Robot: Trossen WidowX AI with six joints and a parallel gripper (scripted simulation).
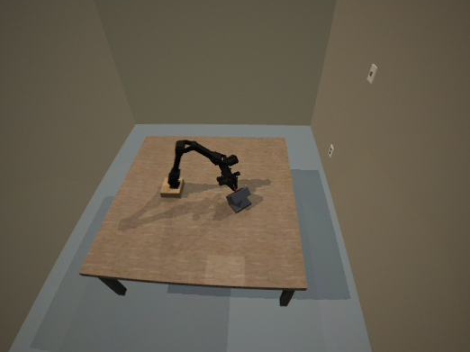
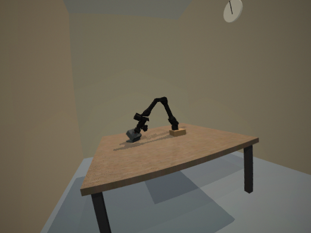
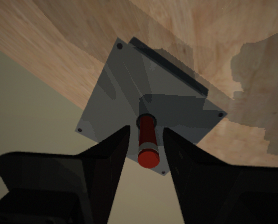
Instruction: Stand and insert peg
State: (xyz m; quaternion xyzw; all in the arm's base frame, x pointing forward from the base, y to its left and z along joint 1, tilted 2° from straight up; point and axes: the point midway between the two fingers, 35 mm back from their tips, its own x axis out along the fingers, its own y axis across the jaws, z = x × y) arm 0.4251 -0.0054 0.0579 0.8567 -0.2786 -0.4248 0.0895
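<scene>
My gripper tip is 1 cm to the right of the red peg, 1 cm below it and 1 cm past it. Also, from my gripper tip: dark grey sloped panel 3 cm below, 2 cm to the right, 2 cm ahead.
</scene>
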